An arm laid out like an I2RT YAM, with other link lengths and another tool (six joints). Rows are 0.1 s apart.
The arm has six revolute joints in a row. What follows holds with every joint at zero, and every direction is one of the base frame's. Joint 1 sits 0.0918 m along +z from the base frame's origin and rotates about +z. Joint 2 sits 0.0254 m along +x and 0.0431 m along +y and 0.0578 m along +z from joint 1 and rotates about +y. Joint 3 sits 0.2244 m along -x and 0.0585 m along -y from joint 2 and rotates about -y. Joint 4 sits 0.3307 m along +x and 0.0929 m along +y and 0.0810 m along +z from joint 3 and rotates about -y. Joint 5 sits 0.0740 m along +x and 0.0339 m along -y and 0.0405 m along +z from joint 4 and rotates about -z. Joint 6 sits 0.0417 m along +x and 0.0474 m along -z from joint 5 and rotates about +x. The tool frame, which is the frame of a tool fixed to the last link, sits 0.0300 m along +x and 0.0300 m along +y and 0.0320 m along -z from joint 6; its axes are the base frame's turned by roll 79.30, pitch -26.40 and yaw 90.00 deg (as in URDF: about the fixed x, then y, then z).
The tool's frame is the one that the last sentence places.
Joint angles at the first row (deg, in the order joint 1, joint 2, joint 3, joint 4, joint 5, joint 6):
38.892 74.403 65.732 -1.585 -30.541 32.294
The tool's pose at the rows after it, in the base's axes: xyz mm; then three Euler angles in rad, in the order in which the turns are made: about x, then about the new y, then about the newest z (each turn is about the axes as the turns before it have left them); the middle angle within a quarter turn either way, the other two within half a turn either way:
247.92, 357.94, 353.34, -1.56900, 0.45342, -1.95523
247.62, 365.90, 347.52, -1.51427, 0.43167, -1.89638
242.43, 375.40, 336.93, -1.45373, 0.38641, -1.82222
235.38, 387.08, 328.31, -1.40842, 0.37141, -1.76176
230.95, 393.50, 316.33, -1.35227, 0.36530, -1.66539
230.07, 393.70, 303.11, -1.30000, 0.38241, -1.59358
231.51, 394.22, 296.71, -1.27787, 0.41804, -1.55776
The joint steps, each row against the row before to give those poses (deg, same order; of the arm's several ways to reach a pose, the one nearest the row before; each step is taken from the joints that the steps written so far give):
0.390 1.620 -2.198 9.342 -4.044 6.965
0.750 1.717 -1.761 7.879 -0.825 6.612
1.353 2.384 -2.345 9.952 -1.321 7.862
1.944 2.449 -1.282 7.596 1.227 5.968
1.326 2.947 -2.074 9.966 1.412 8.615
0.520 2.480 -2.241 8.743 2.144 6.687
0.285 1.210 -0.920 3.373 2.624 2.844

